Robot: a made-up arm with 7 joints. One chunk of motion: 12 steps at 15 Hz.
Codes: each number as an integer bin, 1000 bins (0 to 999) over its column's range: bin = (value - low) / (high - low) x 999, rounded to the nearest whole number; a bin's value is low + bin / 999 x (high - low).
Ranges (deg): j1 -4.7..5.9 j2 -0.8..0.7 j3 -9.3..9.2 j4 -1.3..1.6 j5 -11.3..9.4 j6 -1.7..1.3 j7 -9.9..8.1
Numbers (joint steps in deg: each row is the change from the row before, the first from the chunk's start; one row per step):
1: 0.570 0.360 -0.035 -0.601 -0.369 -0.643 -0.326
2: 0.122 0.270 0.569 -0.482 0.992 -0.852 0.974
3: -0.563 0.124 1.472 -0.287 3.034 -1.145 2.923
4: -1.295 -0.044 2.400 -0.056 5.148 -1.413 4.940
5: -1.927 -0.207 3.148 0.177 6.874 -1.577 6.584
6: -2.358 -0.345 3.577 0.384 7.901 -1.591 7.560
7: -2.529 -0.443 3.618 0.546 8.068 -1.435 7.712
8: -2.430 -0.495 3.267 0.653 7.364 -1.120 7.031
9: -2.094 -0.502 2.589 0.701 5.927 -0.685 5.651
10: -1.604 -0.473 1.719 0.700 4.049 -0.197 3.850
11: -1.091 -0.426 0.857 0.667 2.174 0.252 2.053
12: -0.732 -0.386 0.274 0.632 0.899 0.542 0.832
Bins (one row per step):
1: 497 773 500 241 528 352 531
2: 454 713 533 282 593 282 604
3: 390 615 582 349 692 185 712
4: 321 503 632 429 794 96 824
5: 261 395 672 509 877 41 915
6: 221 303 695 580 927 36 969
7: 205 238 698 636 935 88 977
8: 214 203 679 673 901 193 940
9: 246 198 642 689 831 338 863
10: 292 218 595 689 741 500 763
11: 340 249 548 678 650 650 663
12: 374 276 517 666 589 747 596

